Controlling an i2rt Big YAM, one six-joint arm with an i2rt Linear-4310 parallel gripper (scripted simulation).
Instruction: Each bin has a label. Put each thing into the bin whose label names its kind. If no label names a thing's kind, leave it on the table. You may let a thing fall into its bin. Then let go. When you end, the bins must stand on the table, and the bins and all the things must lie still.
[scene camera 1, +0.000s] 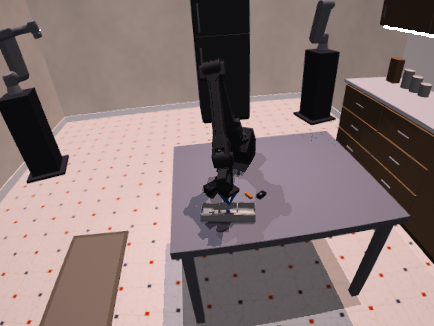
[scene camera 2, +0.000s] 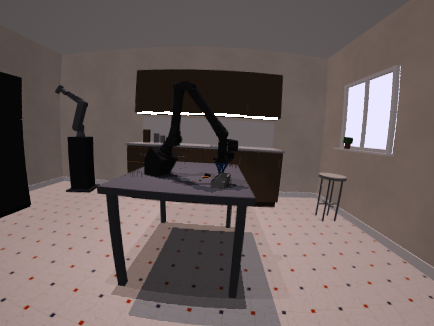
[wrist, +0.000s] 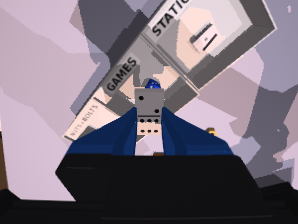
In view: the gripper (wrist: 149, 112), a domino (wrist: 149, 101) and a bin (scene camera 1: 246, 210).
The bin is seen too in the wrist view (wrist: 173, 62).
